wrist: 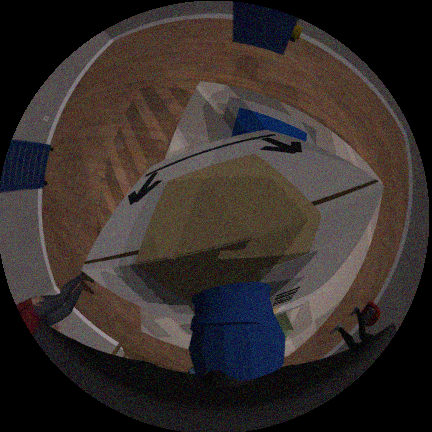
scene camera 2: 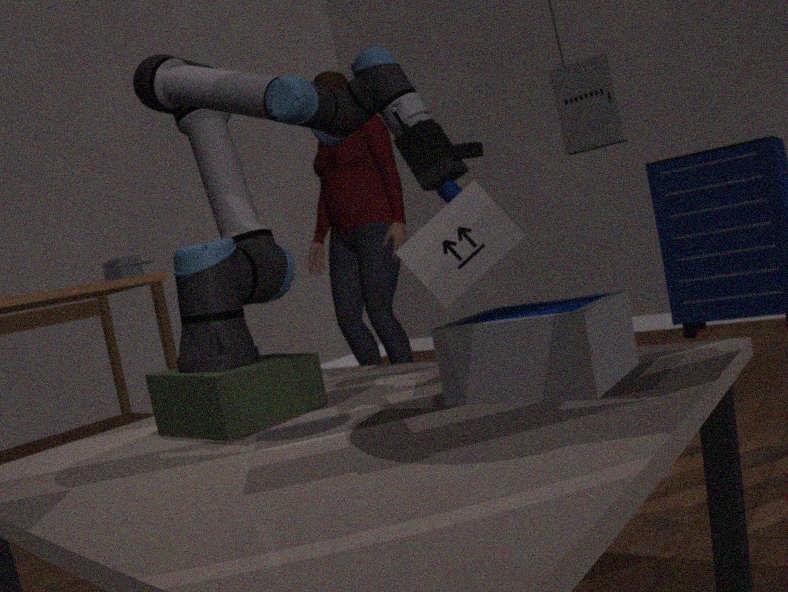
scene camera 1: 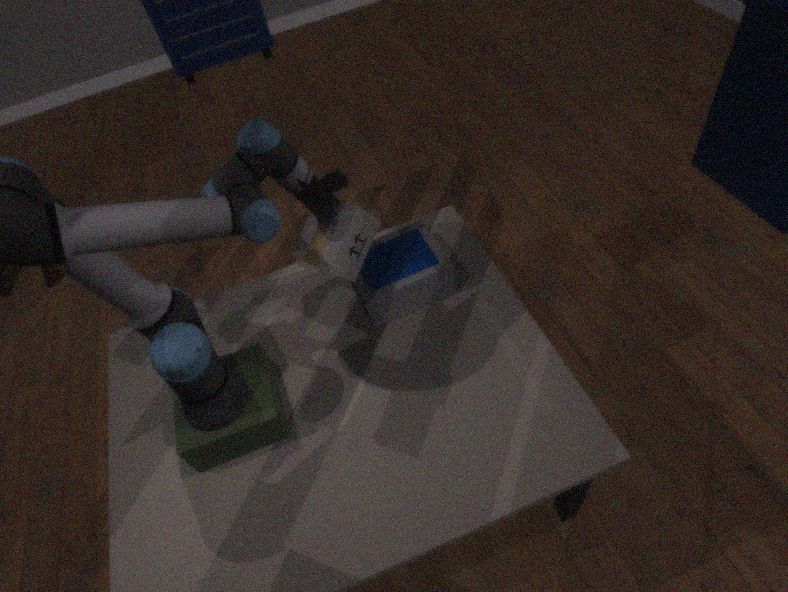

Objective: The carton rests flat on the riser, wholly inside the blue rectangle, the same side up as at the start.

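Seen in the pictures: hand at its tool point: (wrist: 228, 273) (scene camera 1: 333, 213); arm's base at its link origin: (scene camera 2: 219, 365) (scene camera 1: 217, 402).
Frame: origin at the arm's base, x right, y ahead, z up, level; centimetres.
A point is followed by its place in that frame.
Note:
The white carton (scene camera 1: 349, 245) {x -11.4, y 44.6, z 15.3 cm} (scene camera 2: 459, 245) {x -12.2, y 46.4, z 13.1 cm} (wrist: 225, 210), with tan tape and black arrows, hangs in the air from my suction cup (scene camera 1: 332, 217) (scene camera 2: 449, 191) (wrist: 232, 292). It is strongly tilted; in the scene camera 2 view its arrows point to the upper left and its lowest corner is just above the riser's left end. The grey riser (scene camera 1: 407, 300) {x -3.5, y 53.4, z -4.9 cm} (scene camera 2: 509, 363) {x -3.4, y 54.9, z -4.9 cm} stands on the table, with the blue rectangle (scene camera 1: 407, 256) {x -12.0, y 59.2, z 1.2 cm} (scene camera 2: 541, 309) {x -12.0, y 58.1, z 1.2 cm} (wrist: 267, 124) {x -13.7, y 63.8, z 1.2 cm} on its top. The carton hides part of the riser's left end in the scene camera 1 view and part of the rectangle in the wrist view.
The arm's base stands on a green block (scene camera 1: 238, 426) {x 9.1, y 2.6, z 0.4 cm} (scene camera 2: 273, 395) {x 0.9, y 12.7, z -6.0 cm} on the white table (scene camera 1: 445, 497) {x 43.4, y 34.9, z -10.8 cm} (scene camera 2: 382, 528) {x 38.2, y 57.5, z -10.8 cm}. A person in red (scene camera 2: 359, 184) stands behind the arm. A blue cabinet (scene camera 1: 213, 31) (scene camera 2: 719, 235) and a wooden bench (scene camera 2: 82, 296) stand farther off.

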